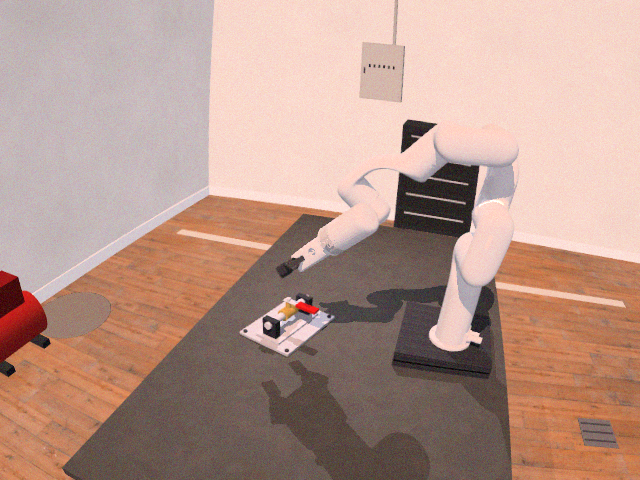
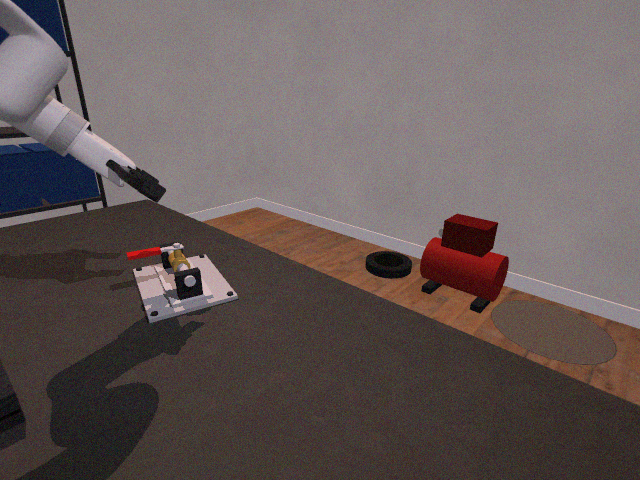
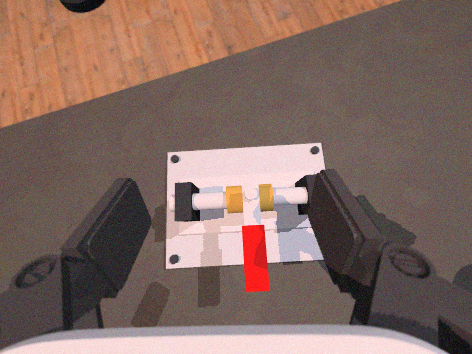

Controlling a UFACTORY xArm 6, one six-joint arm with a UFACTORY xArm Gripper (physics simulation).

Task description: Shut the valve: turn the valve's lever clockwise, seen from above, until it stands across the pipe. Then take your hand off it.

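Note:
The valve's red lever (image 1: 307, 308) (image 2: 144, 253) (image 3: 255, 258) stands across the white pipe (image 3: 209, 201), close to square with it, its grip reaching out past the plate's edge on the robot's side. The brass valve body (image 1: 287, 310) (image 2: 178, 259) (image 3: 234, 199) sits on the pipe between two black brackets. The white base plate (image 1: 281, 348) (image 2: 217, 281) (image 3: 240, 160) lies flat on the table. My gripper (image 1: 284, 268) (image 2: 156, 191) (image 3: 226, 196) is wide open and empty. It is tilted and hangs above the valve, clear of the lever.
The dark table (image 1: 206, 413) (image 2: 361, 387) carries the plate and the arm's black base block (image 1: 423, 356). Beyond the table stand a red compressor (image 1: 20, 322) (image 2: 464, 268), a black tyre (image 2: 387, 272) on the floor and a dark drawer cabinet (image 1: 434, 206).

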